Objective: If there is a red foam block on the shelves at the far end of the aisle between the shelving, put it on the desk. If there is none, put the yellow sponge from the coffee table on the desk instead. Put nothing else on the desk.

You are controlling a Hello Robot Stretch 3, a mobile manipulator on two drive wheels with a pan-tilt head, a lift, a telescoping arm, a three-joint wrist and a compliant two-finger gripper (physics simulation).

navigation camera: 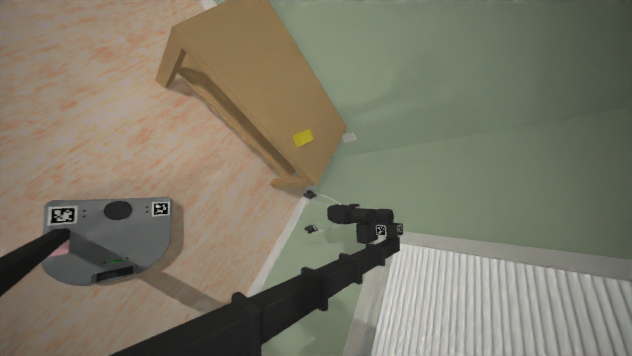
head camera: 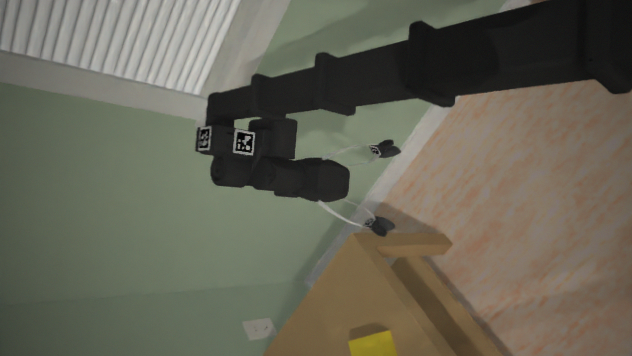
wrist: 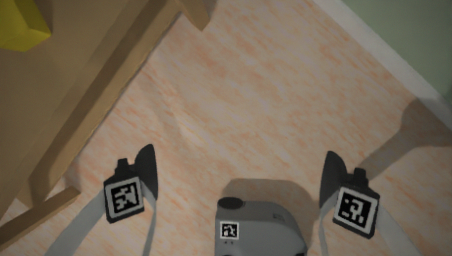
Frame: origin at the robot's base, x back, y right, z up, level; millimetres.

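Seen in the pictures: gripper, fingertip midpoint: (navigation camera: 305, 211) (head camera: 392, 188) (wrist: 238, 166); robot's base, link origin: (navigation camera: 118, 209) (wrist: 230, 235).
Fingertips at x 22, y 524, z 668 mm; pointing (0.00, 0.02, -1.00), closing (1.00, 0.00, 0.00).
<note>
Pixels of each thing's top centre, then the offset from my fingertips to it. Level surfaces: height alone.
- yellow sponge, top centre: (head camera: 365, 351) (navigation camera: 306, 136) dx -375, dy +176, dz -173 mm
- wooden coffee table, surface height: dz -218 mm
- white outlet, top centre: (head camera: 246, 330) (navigation camera: 355, 136) dx -492, dy +729, dz -211 mm
- table leg, top centre: (head camera: 364, 245) (navigation camera: 310, 180) dx -146, dy +291, dz -268 mm
A yellow sponge (head camera: 372, 344) (navigation camera: 303, 137) (wrist: 20, 25) lies on the wooden coffee table (head camera: 320, 300) (navigation camera: 250, 65) (wrist: 30, 90), near one end of its top. In the head view the frame's lower edge cuts it off. My gripper (head camera: 385, 187) (navigation camera: 310, 211) (wrist: 238, 166) is open, with nothing between its fingers. It hangs at the end of the extended arm, off the sponge's end of the table, pointing down in the wrist view. The sponge is apart from it, at the upper left there. No red foam block, desk or shelving shows.
The green wall runs behind the table and beside the arm, with a white outlet (head camera: 259, 328) (navigation camera: 349, 137) and a window with white blinds (head camera: 110, 35) (navigation camera: 490, 305). A table leg (head camera: 415, 242) (navigation camera: 290, 182) stands close to the gripper. My grey base (navigation camera: 145, 235) (wrist: 260, 230) is on the floor.
</note>
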